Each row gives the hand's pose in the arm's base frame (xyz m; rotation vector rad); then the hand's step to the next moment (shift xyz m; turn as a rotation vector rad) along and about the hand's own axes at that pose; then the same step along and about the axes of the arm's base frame.
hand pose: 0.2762 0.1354 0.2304 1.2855 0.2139 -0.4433
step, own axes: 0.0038 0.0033 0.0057 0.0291 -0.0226 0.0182
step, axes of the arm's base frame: 0.0043 -0.0055 0.0030 0.0147 -0.0280 -0.0263
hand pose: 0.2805 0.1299 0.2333 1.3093 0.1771 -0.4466
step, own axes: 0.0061 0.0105 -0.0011 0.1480 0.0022 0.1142
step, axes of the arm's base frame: 0.0100 0.0017 0.0068 0.1204 -0.1411 -0.0236
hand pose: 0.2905 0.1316 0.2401 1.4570 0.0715 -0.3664
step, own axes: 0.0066 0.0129 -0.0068 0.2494 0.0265 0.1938
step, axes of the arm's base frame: 0.0111 0.0062 0.0097 0.2091 -0.2375 -0.0178
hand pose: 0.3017 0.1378 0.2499 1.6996 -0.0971 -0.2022
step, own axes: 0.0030 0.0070 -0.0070 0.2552 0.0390 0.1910
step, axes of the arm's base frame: 0.0046 0.0053 0.0076 0.2160 -0.2376 -0.0055
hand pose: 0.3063 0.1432 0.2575 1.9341 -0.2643 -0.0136
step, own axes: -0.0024 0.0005 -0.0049 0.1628 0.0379 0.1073
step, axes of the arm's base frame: -0.0018 0.0048 0.0020 0.1375 -0.1427 0.0139
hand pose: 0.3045 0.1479 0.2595 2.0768 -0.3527 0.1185
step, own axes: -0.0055 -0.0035 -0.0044 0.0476 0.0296 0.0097
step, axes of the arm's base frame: -0.0039 0.0065 -0.0019 0.0360 -0.0318 0.0305
